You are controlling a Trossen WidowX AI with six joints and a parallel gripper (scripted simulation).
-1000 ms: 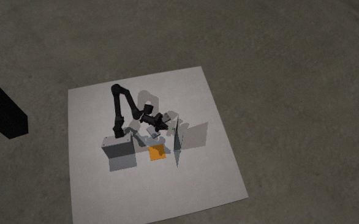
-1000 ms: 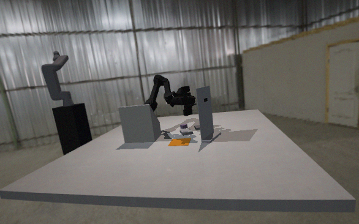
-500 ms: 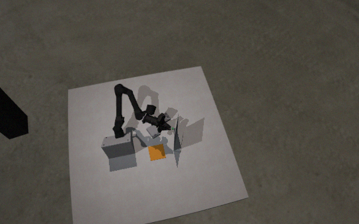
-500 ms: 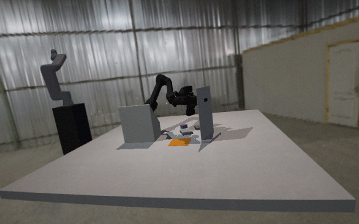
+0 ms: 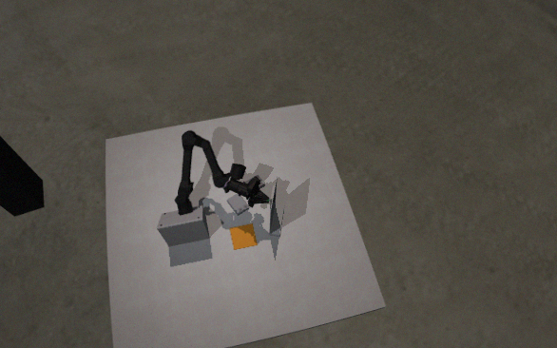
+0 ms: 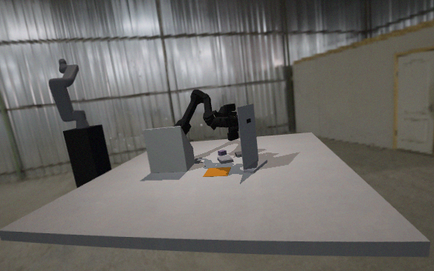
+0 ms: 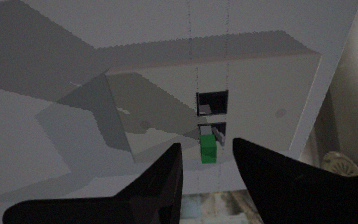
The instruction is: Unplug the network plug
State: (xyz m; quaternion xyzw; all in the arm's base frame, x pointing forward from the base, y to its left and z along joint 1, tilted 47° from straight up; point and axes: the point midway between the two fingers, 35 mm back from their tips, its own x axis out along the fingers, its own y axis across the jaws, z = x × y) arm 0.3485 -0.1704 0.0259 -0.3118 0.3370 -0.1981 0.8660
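Now: the plug 10 mm ahead of my gripper tip. The rest, counted from my gripper tip: upright panel: 30 mm ahead, 10 mm to the right, 90 mm below; then marked orange square: 150 mm behind, 40 mm to the right, 220 mm below; then small purple block: 140 mm behind, 270 mm to the left, 210 mm below.
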